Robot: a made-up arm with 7 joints.
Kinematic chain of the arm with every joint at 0, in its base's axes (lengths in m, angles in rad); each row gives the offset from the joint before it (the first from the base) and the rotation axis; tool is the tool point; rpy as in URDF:
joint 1: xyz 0.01 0.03 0.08 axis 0 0.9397 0.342
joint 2: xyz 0 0.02 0 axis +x
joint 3: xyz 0 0.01 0.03 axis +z
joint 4: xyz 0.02 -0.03 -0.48 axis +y
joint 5: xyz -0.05 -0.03 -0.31 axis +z
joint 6: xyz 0.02 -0.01 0 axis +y
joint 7: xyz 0 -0.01 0 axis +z
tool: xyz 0.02 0.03 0.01 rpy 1.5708 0 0
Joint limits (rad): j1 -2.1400..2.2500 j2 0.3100..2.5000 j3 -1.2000..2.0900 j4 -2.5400..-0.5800 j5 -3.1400..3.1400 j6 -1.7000..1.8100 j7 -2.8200..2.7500
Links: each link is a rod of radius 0.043 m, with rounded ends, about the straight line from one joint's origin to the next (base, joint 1, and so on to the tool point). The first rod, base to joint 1, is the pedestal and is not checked.
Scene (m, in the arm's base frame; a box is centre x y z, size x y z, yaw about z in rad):
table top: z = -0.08
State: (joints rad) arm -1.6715 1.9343 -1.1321 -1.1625 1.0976 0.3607 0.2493
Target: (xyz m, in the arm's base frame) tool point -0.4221 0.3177 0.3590
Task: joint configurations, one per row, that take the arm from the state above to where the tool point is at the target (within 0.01 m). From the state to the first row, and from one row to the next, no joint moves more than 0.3 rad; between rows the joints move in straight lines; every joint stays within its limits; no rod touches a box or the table.
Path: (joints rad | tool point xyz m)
1: -1.7317 2.0474 -0.8423 -1.2541 1.0968 0.3789 0.2179 | 0.1347 0.5537 0.4870
2: -1.7920 2.1606 -0.5526 -1.3456 1.0960 0.3970 0.1865 | -0.0082 0.5120 0.5253
3: -1.8522 2.2737 -0.2628 -1.4372 1.0952 0.4152 0.1551 | -0.1619 0.4583 0.5177
4: -1.9125 2.3869 0.0270 -1.5287 1.0943 0.4333 0.1237 | -0.3066 0.3928 0.4605
5: -1.9727 2.5000 0.3167 -1.6203 1.0935 0.4515 0.0923 | -0.4221 0.3177 0.3590

